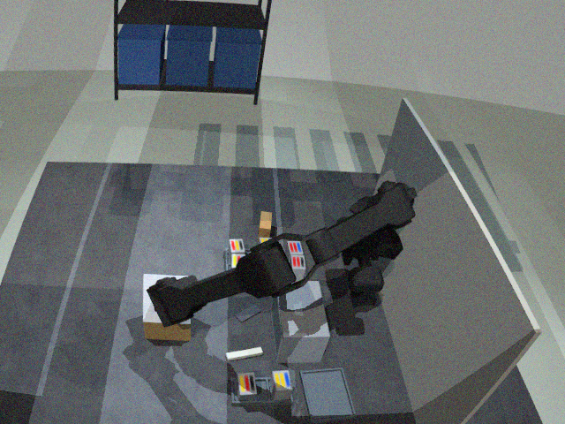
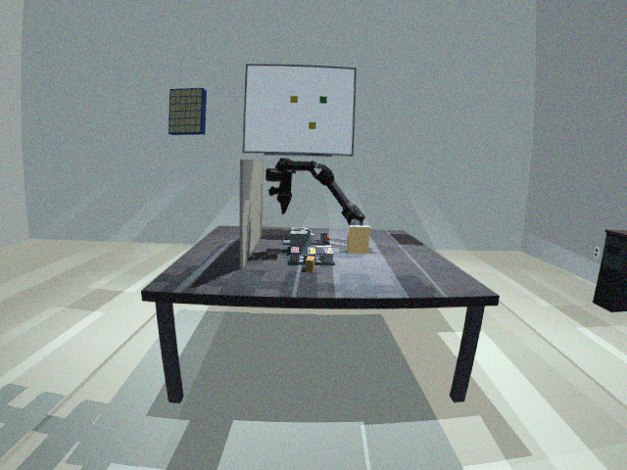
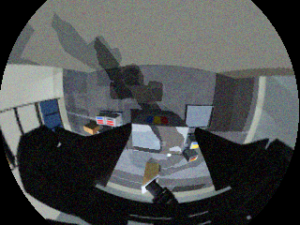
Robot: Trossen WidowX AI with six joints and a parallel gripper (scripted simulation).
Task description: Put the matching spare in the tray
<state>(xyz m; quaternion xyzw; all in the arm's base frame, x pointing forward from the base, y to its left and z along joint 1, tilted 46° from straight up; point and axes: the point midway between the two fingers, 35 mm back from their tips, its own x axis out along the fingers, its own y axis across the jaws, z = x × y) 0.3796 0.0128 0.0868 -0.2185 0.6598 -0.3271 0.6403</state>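
My gripper tip is 120 mm past the spare, 200 mm to the right of it and 150 mm above it. Round my gripper tip: mounted unit (90 mm behind, 20 mm to the left, 140 mm below); tall panel (160 mm ahead, 20 mm to the right, 40 mm above).
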